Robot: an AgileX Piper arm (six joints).
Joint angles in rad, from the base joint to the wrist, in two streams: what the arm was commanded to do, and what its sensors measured. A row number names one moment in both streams.
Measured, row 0: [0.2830 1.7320 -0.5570 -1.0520 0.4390 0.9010]
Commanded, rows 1 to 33: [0.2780 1.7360 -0.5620 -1.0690 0.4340 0.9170]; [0.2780 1.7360 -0.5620 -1.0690 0.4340 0.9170]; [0.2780 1.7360 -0.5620 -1.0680 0.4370 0.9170]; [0.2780 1.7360 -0.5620 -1.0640 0.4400 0.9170]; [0.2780 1.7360 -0.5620 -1.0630 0.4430 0.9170]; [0.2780 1.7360 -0.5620 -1.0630 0.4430 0.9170]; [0.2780 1.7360 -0.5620 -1.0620 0.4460 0.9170]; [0.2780 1.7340 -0.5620 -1.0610 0.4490 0.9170]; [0.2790 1.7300 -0.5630 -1.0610 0.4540 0.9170]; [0.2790 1.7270 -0.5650 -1.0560 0.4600 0.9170]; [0.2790 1.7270 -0.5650 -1.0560 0.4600 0.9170]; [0.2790 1.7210 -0.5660 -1.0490 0.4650 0.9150]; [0.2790 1.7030 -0.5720 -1.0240 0.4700 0.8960]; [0.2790 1.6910 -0.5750 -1.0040 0.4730 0.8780]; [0.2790 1.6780 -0.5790 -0.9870 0.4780 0.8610]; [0.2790 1.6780 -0.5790 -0.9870 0.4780 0.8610]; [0.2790 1.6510 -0.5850 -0.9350 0.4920 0.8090]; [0.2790 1.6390 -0.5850 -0.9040 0.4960 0.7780]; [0.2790 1.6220 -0.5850 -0.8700 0.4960 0.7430]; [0.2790 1.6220 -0.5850 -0.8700 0.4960 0.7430]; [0.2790 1.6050 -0.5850 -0.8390 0.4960 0.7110]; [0.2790 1.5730 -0.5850 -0.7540 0.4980 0.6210]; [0.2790 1.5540 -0.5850 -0.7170 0.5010 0.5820]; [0.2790 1.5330 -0.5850 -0.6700 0.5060 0.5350]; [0.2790 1.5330 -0.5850 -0.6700 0.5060 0.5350]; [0.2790 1.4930 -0.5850 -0.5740 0.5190 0.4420]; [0.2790 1.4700 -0.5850 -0.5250 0.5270 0.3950]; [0.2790 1.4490 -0.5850 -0.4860 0.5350 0.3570]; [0.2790 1.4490 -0.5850 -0.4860 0.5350 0.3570]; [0.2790 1.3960 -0.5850 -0.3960 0.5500 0.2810]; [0.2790 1.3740 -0.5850 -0.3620 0.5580 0.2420]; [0.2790 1.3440 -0.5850 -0.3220 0.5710 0.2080]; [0.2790 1.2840 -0.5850 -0.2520 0.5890 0.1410]
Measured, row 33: [0.2830 1.3570 -0.5810 -0.3510 0.5520 0.2520]
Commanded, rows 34 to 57: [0.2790 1.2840 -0.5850 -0.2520 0.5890 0.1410]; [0.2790 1.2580 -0.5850 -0.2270 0.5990 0.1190]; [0.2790 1.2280 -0.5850 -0.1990 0.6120 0.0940]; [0.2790 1.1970 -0.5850 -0.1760 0.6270 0.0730]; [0.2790 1.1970 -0.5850 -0.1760 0.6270 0.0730]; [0.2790 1.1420 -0.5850 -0.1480 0.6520 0.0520]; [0.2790 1.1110 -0.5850 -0.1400 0.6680 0.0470]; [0.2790 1.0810 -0.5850 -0.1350 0.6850 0.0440]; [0.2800 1.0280 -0.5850 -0.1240 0.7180 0.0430]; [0.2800 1.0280 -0.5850 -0.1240 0.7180 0.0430]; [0.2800 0.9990 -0.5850 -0.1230 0.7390 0.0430]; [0.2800 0.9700 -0.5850 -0.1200 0.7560 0.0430]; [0.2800 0.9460 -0.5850 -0.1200 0.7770 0.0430]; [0.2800 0.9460 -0.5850 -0.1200 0.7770 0.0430]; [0.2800 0.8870 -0.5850 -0.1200 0.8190 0.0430]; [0.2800 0.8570 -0.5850 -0.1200 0.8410 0.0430]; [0.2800 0.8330 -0.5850 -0.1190 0.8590 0.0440]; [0.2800 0.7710 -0.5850 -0.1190 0.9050 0.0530]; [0.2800 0.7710 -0.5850 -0.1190 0.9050 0.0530]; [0.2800 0.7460 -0.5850 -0.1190 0.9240 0.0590]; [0.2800 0.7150 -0.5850 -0.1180 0.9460 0.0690]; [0.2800 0.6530 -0.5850 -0.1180 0.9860 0.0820]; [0.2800 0.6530 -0.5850 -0.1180 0.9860 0.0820]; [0.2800 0.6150 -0.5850 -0.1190 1.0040 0.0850]
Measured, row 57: [0.2830 0.6940 -0.5810 -0.1260 0.9400 0.0630]
